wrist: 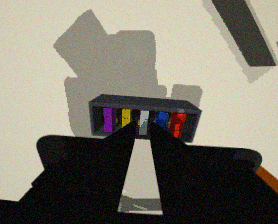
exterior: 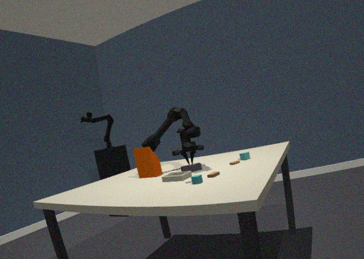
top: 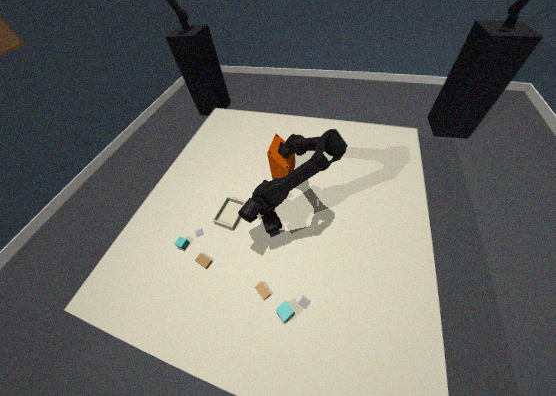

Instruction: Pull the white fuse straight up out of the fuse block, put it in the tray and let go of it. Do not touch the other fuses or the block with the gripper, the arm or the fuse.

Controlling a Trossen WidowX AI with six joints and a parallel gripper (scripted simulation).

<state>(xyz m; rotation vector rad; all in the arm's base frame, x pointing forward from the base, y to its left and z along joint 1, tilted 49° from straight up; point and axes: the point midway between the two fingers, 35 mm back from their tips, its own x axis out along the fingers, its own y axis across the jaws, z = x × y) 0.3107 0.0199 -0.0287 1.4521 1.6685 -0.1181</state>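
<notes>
Right now the white fuse is 20 mm below my gripper tip. Also, from my gripper tip: tray: 20 mm behind, 190 mm to the right, 40 mm below.
</notes>
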